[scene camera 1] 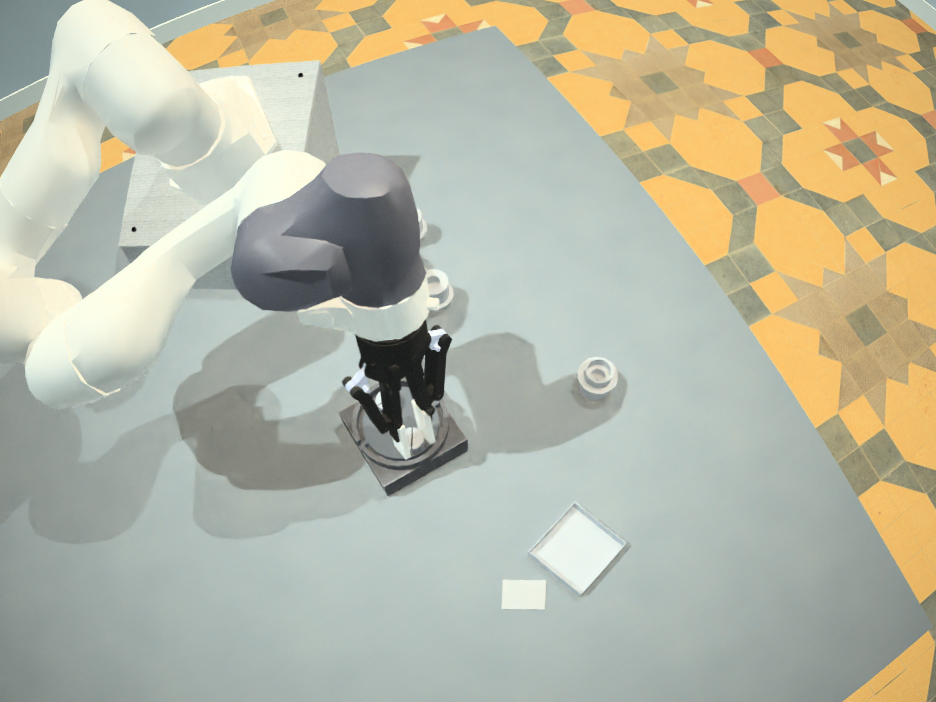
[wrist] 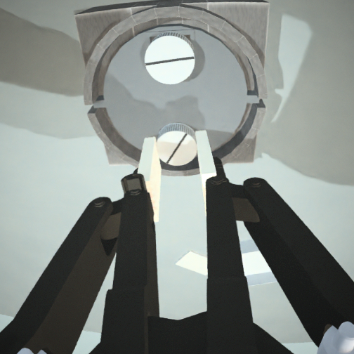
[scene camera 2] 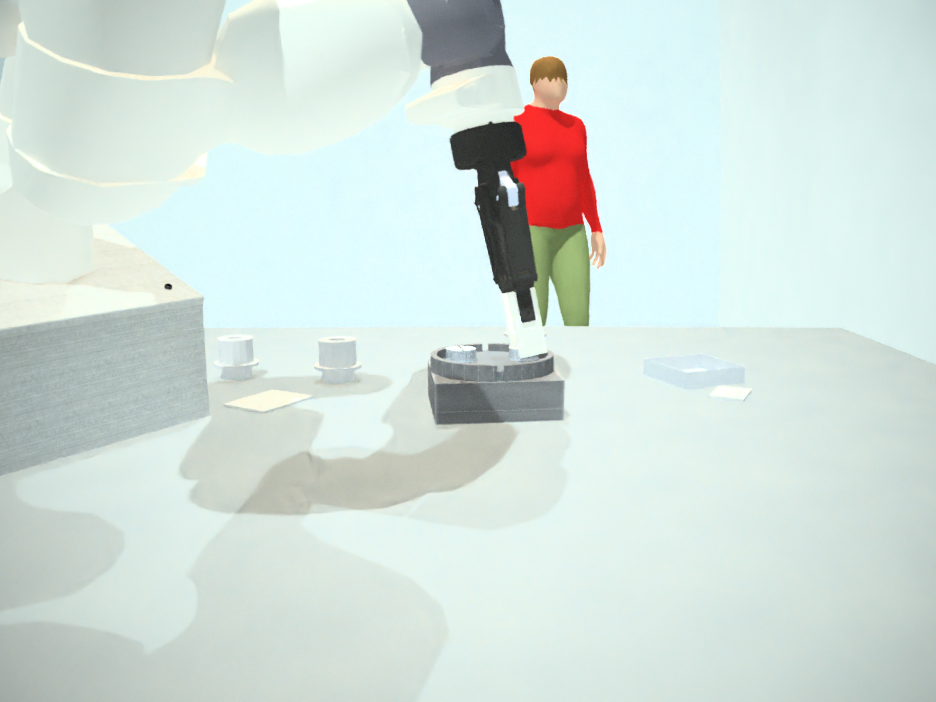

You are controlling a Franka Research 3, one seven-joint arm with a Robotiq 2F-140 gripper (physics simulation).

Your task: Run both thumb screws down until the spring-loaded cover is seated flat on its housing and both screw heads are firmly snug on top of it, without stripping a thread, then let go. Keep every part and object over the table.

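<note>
The dark square housing [scene camera 1: 390, 485] [scene camera 2: 498, 400] [wrist: 90, 27] stands on the table, with a raised, notched ring on top. Inside the ring lies the grey round cover [wrist: 170, 97]. Two silver slotted thumb screws stand on it. The far screw [scene camera 2: 460, 353] [wrist: 169, 59] stands free, and the arm hides it in scene camera 1. My gripper [scene camera 1: 418, 444] [scene camera 2: 529, 352] [wrist: 177, 150] reaches down at a tilt and is shut on the near screw [scene camera 1: 412, 438] [wrist: 177, 148], one pale fingertip on each side of its head. Whether the cover is fully seated cannot be told.
Flanged round parts stand to the right [scene camera 1: 597, 377] and near the base [scene camera 1: 438, 288] [scene camera 2: 337, 358] [scene camera 2: 235, 355]. A shallow clear tray [scene camera 1: 552, 528] [scene camera 2: 693, 374] lies beside a pale card [scene camera 1: 523, 594] [scene camera 2: 730, 392]. Another card [scene camera 2: 268, 400] lies near the base block [scene camera 2: 105, 370]. A person [scene camera 2: 555, 173] stands behind.
</note>
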